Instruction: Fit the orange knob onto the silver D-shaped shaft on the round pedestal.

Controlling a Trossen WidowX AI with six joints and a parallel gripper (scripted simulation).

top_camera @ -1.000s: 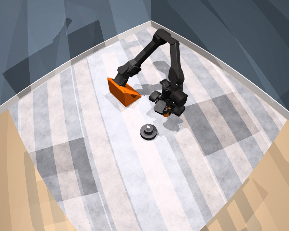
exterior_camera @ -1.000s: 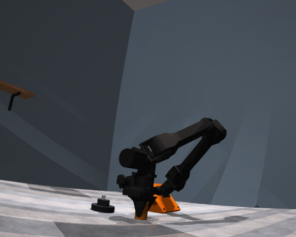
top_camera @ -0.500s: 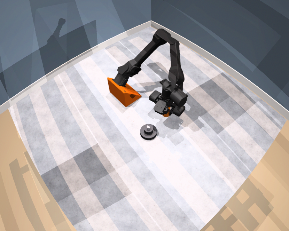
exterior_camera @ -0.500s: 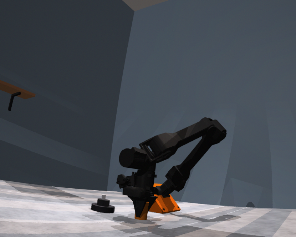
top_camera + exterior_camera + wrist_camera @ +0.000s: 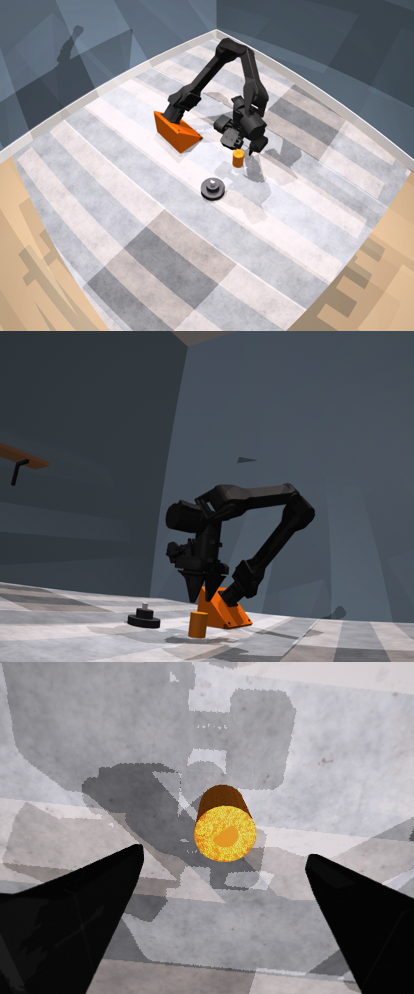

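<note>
The orange knob lies 4 cm below my gripper tip. Round my gripper tip: black round pedestal: 15 cm to the right, 6 cm below, 2 cm ahead.
</note>
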